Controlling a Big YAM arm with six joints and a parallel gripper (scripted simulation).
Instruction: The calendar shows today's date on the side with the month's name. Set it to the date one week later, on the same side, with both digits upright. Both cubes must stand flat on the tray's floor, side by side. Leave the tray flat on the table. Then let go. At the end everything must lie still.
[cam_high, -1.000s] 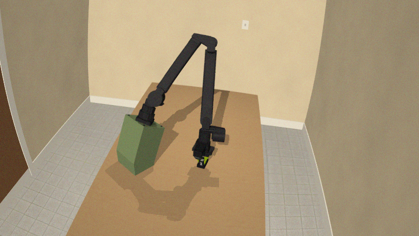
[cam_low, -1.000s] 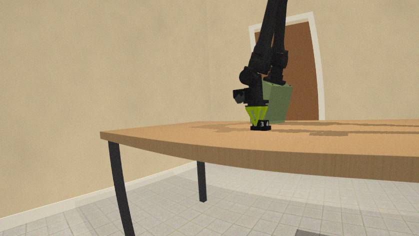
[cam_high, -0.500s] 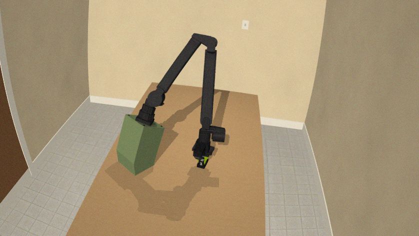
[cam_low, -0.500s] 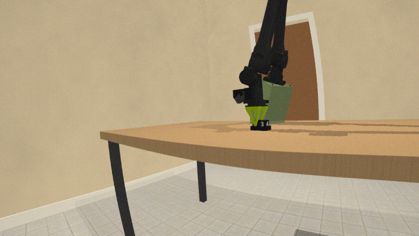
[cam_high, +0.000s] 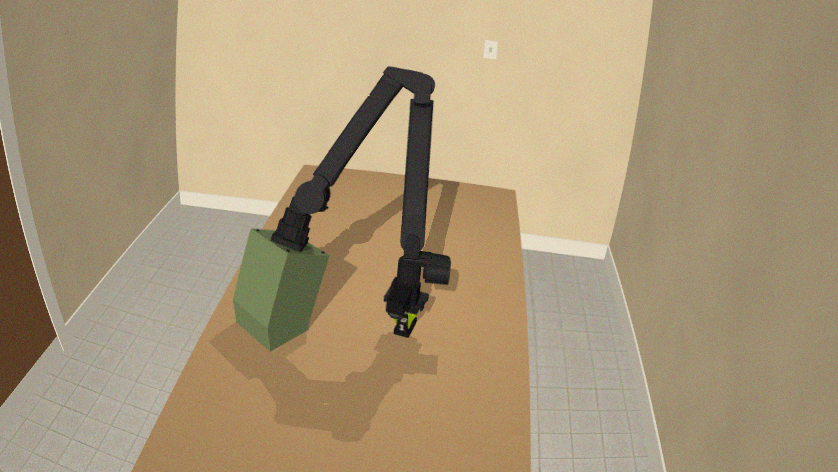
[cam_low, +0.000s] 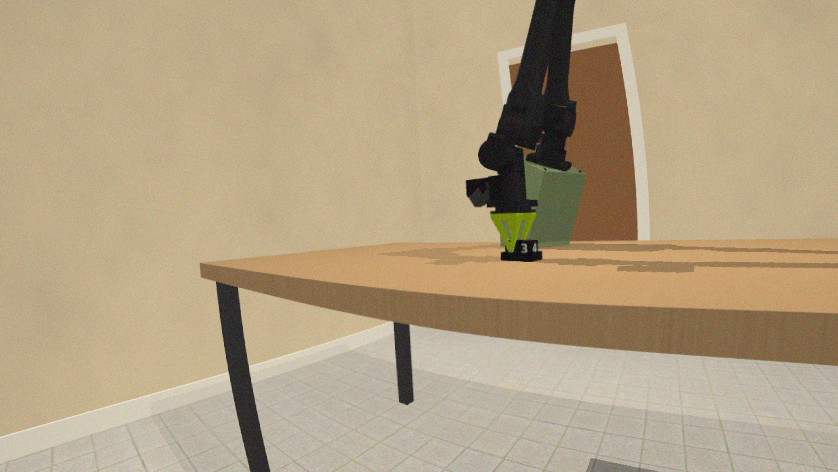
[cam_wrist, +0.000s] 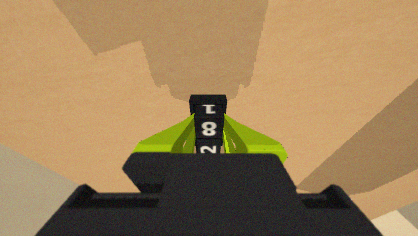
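Right now the black tray is 2 cm to the left of my hand and 2 cm below it.
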